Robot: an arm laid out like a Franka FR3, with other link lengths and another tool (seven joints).
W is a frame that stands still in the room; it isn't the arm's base.
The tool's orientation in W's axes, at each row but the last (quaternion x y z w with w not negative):
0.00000, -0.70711, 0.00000, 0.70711
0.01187, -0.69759, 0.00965, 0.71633
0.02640, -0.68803, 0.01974, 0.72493
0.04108, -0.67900, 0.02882, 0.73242
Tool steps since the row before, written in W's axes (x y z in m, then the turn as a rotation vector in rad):
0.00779, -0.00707, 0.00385, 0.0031, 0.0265, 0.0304
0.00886, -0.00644, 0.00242, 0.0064, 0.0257, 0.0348
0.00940, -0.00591, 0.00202, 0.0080, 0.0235, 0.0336
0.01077, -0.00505, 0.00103, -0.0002, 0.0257, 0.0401
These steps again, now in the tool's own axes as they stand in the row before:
0.00385, -0.00707, -0.00779, 0.0304, 0.0265, -0.0031
0.00267, -0.00670, -0.00859, 0.0349, 0.0256, -0.0063
0.00256, -0.00649, -0.00888, 0.0338, 0.0233, -0.0078
0.00192, -0.00606, -0.01011, 0.0396, 0.0264, 0.0006

